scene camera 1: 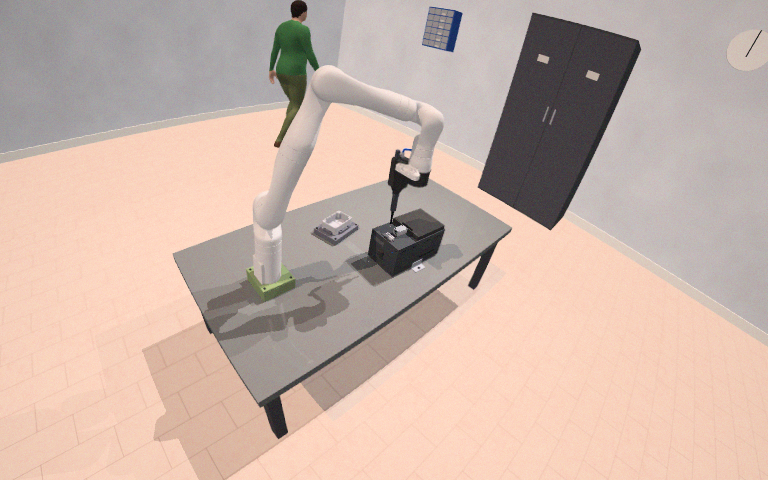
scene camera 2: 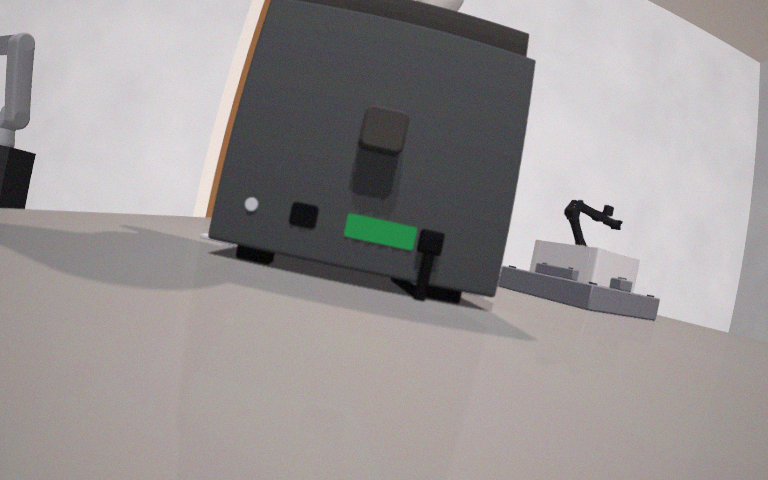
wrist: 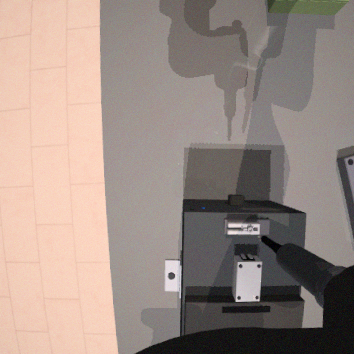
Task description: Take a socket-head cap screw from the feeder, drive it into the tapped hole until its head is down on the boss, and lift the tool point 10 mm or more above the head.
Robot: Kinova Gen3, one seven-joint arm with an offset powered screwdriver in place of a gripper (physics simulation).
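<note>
My screwdriver (scene camera 1: pixel 391 219) (wrist: pixel 262 238) points down, its slim black bit low over or beside the top of the black feeder (scene camera 1: pixel 390 262) (scene camera 2: pixel 317 135) (wrist: pixel 210 250). In the wrist view, a tiny pale piece, seemingly the screw (wrist: pixel 259 237), shows at the bit's end, too small to make out well. The bit's end appears just off the feeder's silver pickup block (wrist: pixel 243 228), on the side towards the workpiece. The pale workpiece (scene camera 1: pixel 338 221) (scene camera 2: pixel 583 264) sits on a grey plate (scene camera 1: pixel 335 234) (scene camera 2: pixel 623 305) away from the bit. Its tapped hole cannot be made out.
A silver block (wrist: pixel 248 280) stands on the feeder, with a raised dark cover (scene camera 1: pixel 421 223) behind. A holed bracket (scene camera 1: pixel 417 266) (wrist: pixel 172 275) is at its side. The arm's green base (scene camera 1: pixel 270 283) stands on the table (scene camera 1: pixel 317 356). A person (scene camera 1: pixel 293 48) and a cabinet (scene camera 1: pixel 557 118) are beyond.
</note>
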